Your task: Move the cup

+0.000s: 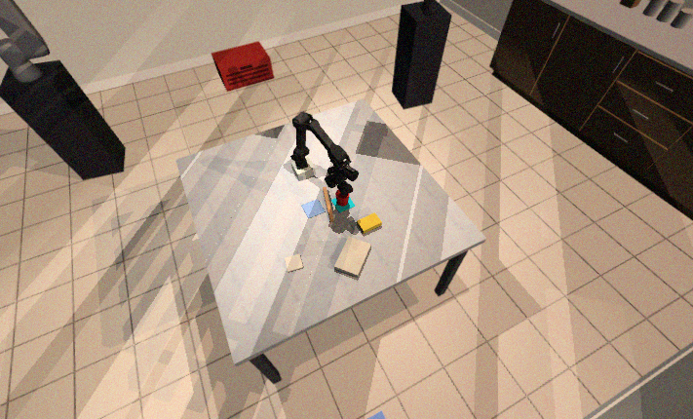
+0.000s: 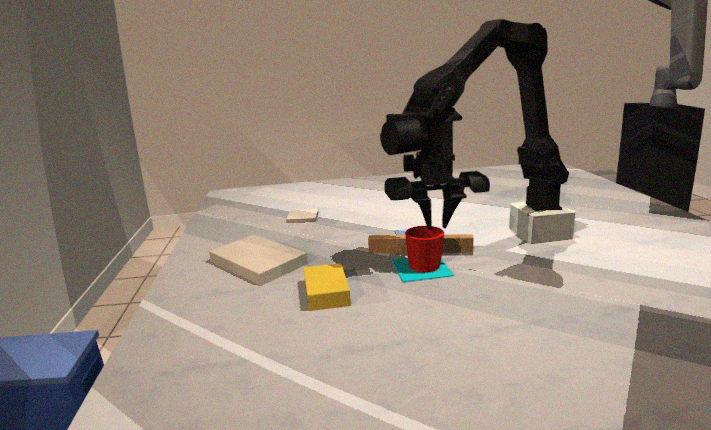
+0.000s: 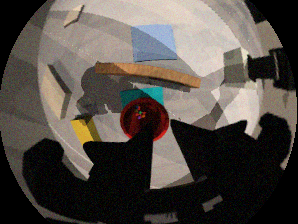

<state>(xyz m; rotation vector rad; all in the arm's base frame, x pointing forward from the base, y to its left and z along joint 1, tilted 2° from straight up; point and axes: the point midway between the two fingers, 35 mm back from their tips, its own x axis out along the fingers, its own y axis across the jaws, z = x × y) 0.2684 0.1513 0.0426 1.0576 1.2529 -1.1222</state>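
Right now the red cup is 40 mm below my gripper tip and 20 mm ahead of it. From my gripper tip the other things lie so: wooden bar: 80 mm to the right, 70 mm below, 20 mm ahead; then yellow block: 210 mm ahead, 90 mm to the left, 60 mm below; then teal pad: 90 mm below, 30 mm ahead.
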